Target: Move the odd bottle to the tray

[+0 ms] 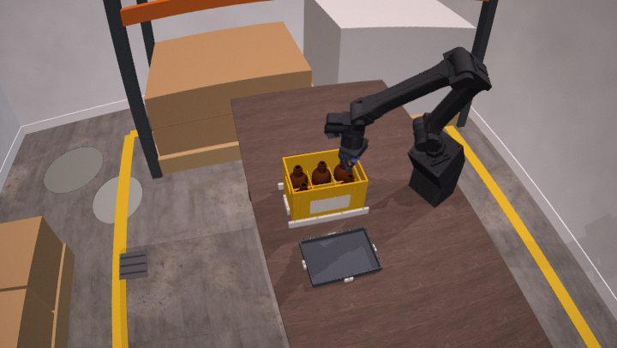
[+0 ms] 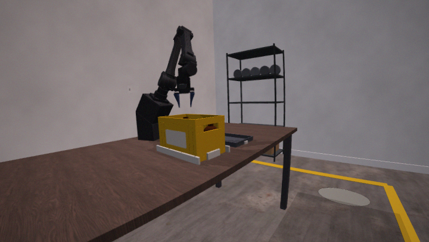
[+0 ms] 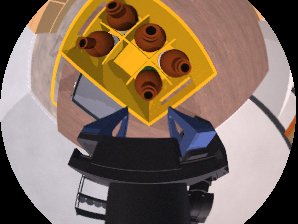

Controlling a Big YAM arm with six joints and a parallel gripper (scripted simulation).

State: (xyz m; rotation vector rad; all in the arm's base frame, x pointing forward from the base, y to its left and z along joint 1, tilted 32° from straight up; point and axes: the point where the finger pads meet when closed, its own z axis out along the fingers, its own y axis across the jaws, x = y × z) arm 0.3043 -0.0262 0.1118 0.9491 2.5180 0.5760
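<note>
My gripper is now 9 cm short of the yellow crate, 3 cm to the left of it and 14 cm above it. Round my hand: glass bottle (17 cm ahead, 3 cm to the left, 14 cm below); dark tray (6 cm ahead, 24 cm to the left, 21 cm below).
</note>
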